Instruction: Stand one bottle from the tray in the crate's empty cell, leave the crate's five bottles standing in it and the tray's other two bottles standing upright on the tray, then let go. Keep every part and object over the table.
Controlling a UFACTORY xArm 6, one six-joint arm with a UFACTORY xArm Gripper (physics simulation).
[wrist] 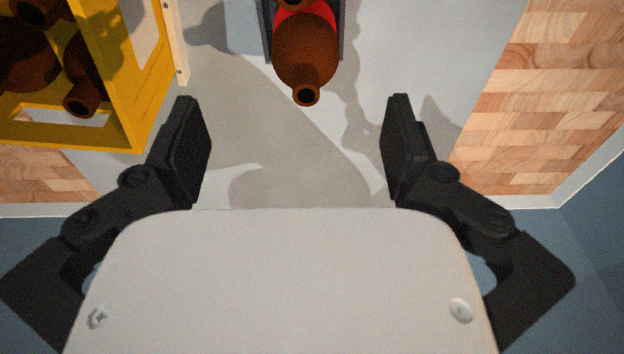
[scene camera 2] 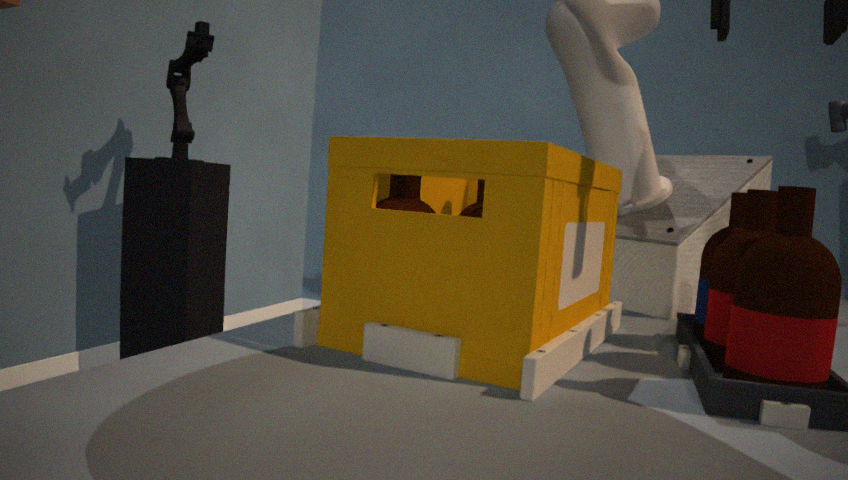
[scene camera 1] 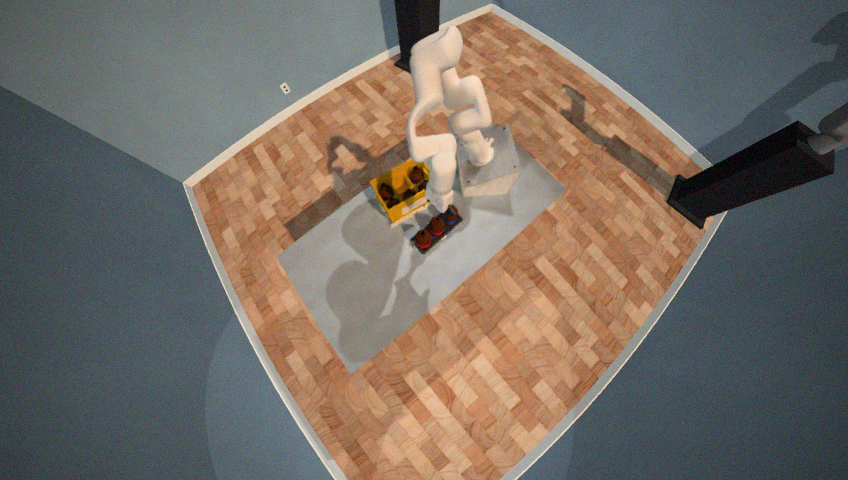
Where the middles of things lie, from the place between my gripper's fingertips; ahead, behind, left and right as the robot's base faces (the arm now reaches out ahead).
My gripper is now 28 cm above the white block [scene camera 2: 772,413], 14 cm short of it and 2 cm to the left of it.
